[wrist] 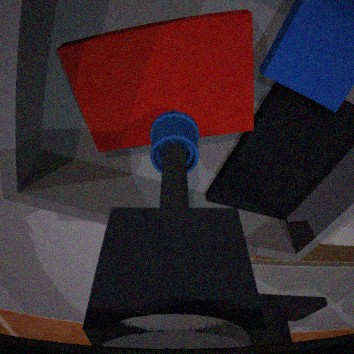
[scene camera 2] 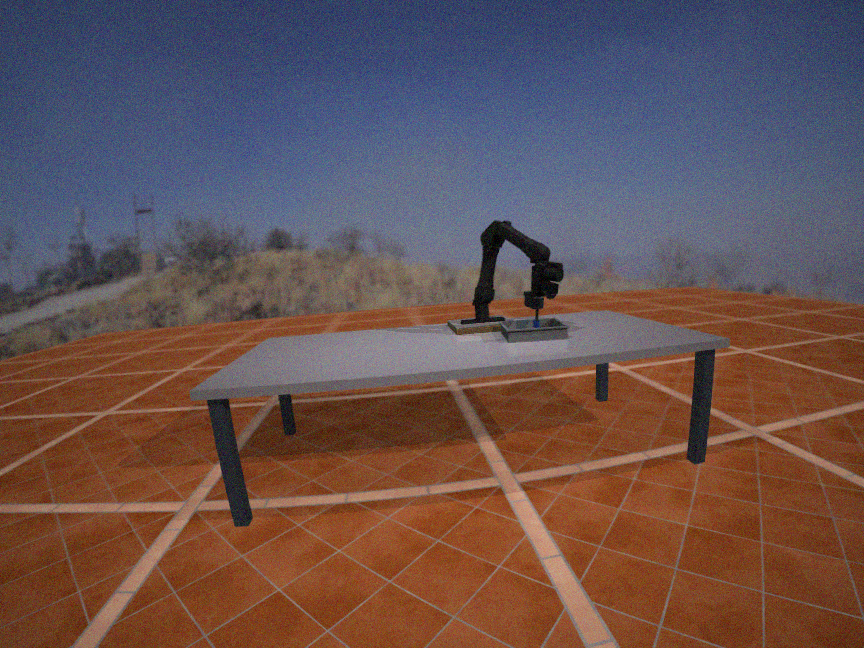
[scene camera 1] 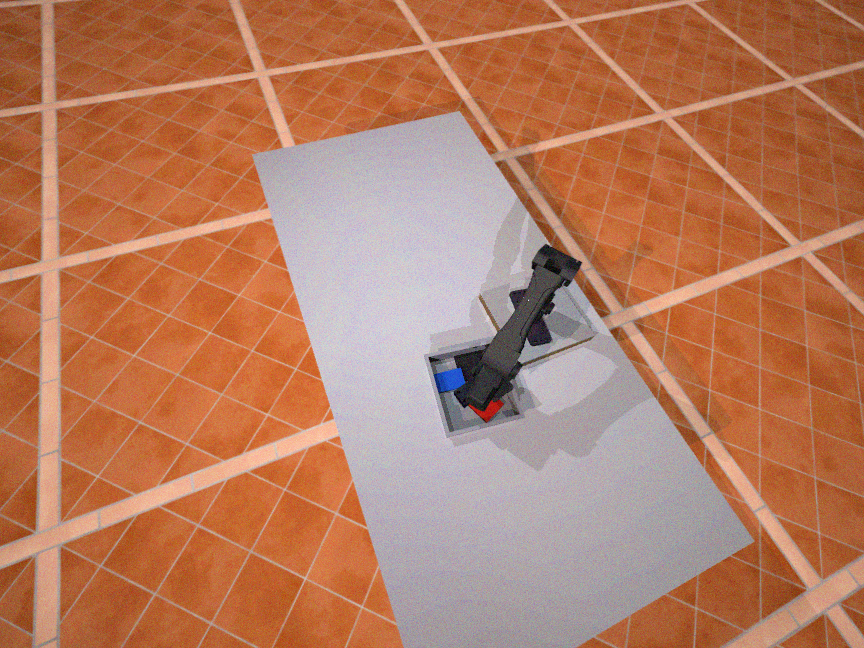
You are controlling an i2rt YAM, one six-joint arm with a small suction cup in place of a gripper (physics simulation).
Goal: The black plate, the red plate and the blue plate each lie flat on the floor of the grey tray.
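Places are measured from the arm's base along level axes (x ahead, y left, z up), in metres.
Pixels of known places: hand, tool point: (wrist: 174, 133) (scene camera 2: 536, 326); arm's base, link origin: (scene camera 2: 482, 321).
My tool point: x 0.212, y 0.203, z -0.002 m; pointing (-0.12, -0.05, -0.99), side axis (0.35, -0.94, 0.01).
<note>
For each thing: its top centre in the pictures, then the offset to it from my tool point. Level surfaces: height alone.
- grey tray, top centre: (wrist: 247, 113) (scene camera 1: 473, 384) (scene camera 2: 532, 323) dx +0.037, dy -0.024, dz +0.020 m
- red plate, top centre: (wrist: 162, 89) (scene camera 1: 481, 399) dx +0.017, dy +0.014, dz -0.016 m
- blue plate, top centre: (wrist: 344, 32) (scene camera 1: 449, 379) dx +0.093, dy -0.064, dz -0.007 m
- black plate, top centre: (wrist: 287, 162) (scene camera 1: 477, 364) dx -0.004, dy -0.095, dz -0.017 m
- grey table, surface height: dz -0.030 m
The grey tray (scene camera 1: 445, 414) (scene camera 2: 534, 332) (wrist: 29, 105) stands on the table in front of the arm's base. In it I see the red plate (scene camera 1: 490, 410) (wrist: 168, 67), the blue plate (scene camera 1: 449, 381) (wrist: 312, 53) and the black plate (scene camera 1: 466, 373) (wrist: 281, 154). In the wrist view the blue plate's corner overlaps the black plate's far end. The red plate lies apart from both. My suction cup (wrist: 174, 140) (scene camera 2: 536, 322) hangs low inside the tray, just over the red plate's near edge, and carries nothing. In scene camera 1 the arm hides the cup.
The arm's base stands on a wood-edged mount (scene camera 1: 580, 337) right behind the tray. Both sit near the right long edge of the grey table (scene camera 1: 365, 257) (scene camera 2: 365, 360). Orange tiled floor surrounds the table.
</note>
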